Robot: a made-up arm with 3 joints.
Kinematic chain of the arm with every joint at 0, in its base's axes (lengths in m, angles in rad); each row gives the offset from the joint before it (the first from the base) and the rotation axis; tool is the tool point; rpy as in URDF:
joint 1: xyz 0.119 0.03 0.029 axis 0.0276 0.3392 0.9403
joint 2: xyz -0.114 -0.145 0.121 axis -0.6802 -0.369 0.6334
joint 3: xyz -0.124 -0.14 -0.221 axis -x
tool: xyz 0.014 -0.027 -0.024 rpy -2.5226 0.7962 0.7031
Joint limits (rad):
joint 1: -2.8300..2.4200
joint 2: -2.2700..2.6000
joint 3: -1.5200..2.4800
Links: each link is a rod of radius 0.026 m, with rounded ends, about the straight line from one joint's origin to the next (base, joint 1, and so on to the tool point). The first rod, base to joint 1, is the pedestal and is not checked.
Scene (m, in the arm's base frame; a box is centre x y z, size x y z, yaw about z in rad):
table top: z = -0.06
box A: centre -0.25 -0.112 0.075 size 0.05 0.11 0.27 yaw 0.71
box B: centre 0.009 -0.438 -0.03 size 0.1 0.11 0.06 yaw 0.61
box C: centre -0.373 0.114 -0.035 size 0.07 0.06 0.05 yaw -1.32
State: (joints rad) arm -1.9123 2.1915 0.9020
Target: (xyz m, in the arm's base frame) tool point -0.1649 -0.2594 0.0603
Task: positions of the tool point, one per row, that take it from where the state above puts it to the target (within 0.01 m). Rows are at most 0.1 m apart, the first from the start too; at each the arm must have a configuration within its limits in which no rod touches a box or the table.
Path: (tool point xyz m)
1: -0.2009 0.0529 0.2627
2: -0.1831 -0.0165 0.2827
3: -0.1494 -0.0812 0.3004
4: -0.1012 -0.1378 0.3147
5: -0.1266 -0.1967 0.2610
6: -0.1444 -0.2383 0.1963
7: -0.1565 -0.2595 0.1272
8: -0.1649 -0.2594 0.0603

